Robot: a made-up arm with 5 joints. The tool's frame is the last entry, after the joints. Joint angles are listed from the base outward. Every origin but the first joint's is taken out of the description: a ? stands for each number. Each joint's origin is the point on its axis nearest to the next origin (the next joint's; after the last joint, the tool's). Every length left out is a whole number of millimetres.
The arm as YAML. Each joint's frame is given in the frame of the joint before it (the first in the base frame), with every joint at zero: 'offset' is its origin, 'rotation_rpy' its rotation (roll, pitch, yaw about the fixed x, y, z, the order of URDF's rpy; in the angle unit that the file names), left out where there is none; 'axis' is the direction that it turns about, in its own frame. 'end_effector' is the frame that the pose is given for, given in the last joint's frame.
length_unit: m
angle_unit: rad
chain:
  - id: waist
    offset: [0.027, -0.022, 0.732]
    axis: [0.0, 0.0, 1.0]
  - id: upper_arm
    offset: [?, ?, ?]
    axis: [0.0, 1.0, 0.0]
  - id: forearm
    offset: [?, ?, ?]
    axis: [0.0, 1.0, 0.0]
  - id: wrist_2
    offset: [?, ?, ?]
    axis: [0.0, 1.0, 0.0]
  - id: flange
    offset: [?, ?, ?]
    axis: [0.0, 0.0, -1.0]
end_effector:
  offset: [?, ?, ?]
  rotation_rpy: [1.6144, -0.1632, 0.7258]
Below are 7 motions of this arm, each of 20 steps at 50 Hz.
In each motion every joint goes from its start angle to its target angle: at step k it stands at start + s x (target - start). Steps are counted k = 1, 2, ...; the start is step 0. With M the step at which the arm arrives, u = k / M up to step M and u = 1 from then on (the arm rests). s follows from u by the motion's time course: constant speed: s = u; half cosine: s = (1 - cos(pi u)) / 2; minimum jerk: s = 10 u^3 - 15 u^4 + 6 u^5.
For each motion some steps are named. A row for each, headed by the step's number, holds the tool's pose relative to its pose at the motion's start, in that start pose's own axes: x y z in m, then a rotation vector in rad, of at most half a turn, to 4 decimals.
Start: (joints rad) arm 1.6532 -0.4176 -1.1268 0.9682 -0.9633
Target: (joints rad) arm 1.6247 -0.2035 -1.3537 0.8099 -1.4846
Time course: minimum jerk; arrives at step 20
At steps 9, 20:
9: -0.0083 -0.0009 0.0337 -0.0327 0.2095 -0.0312
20: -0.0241 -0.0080 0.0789 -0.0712 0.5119 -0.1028

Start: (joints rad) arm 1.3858 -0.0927 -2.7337 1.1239 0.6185
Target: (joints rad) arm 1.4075 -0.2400 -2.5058 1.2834 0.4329
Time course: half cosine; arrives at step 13
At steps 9, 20:
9: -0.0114 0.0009 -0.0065 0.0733 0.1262 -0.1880
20: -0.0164 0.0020 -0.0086 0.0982 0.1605 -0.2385

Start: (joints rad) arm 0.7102 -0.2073 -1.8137 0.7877 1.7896
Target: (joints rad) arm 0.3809 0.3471 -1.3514 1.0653 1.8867
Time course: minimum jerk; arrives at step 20
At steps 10, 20:
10: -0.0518 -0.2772 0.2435 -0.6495 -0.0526 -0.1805
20: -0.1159 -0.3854 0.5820 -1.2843 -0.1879 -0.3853

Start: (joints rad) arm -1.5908 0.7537 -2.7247 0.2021 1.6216
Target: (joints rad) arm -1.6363 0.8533 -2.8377 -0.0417 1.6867
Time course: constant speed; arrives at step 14
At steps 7, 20:
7: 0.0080 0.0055 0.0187 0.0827 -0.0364 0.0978
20: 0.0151 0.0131 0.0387 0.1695 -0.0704 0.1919

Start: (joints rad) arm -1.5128 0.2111 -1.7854 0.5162 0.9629
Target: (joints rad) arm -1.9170 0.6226 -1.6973 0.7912 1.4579
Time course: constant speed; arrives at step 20
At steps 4, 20:
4: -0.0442 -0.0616 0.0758 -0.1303 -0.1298 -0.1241
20: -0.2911 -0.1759 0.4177 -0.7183 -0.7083 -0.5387

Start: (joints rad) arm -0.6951 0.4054 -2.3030 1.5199 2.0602
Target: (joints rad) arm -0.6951 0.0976 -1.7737 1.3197 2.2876
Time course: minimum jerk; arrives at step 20
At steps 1, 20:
1: 0.0000 0.0000 0.0001 -0.0001 -0.0003 0.0000
20: -0.0264 -0.0060 0.0904 -0.0578 -0.2208 0.0070

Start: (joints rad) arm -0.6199 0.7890 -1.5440 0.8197 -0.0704
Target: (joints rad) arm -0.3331 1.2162 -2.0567 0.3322 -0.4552
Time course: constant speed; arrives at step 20
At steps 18, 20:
18: 0.2315 -0.0958 -0.1094 -0.2975 0.6657 0.3069
20: 0.2507 -0.1076 -0.1294 -0.3341 0.7371 0.3401

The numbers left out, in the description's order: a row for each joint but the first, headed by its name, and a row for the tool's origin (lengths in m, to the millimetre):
upper_arm: 0.008 -0.067 0.0
forearm: 0.065 0.0 0.422
wrist_2: 0.101 0.0 -0.464
flange: 0.086 0.0 -0.055
tool: 0.024 0.002 0.0

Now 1 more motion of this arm.
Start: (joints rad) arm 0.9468 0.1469 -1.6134 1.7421 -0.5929
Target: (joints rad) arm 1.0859 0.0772 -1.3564 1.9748 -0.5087
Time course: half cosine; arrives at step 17
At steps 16, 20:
16: 0.0532 -0.1350 -0.0471 0.3806 -0.0293 -0.1811
20: 0.0535 -0.1361 -0.0477 0.3837 -0.0296 -0.1830

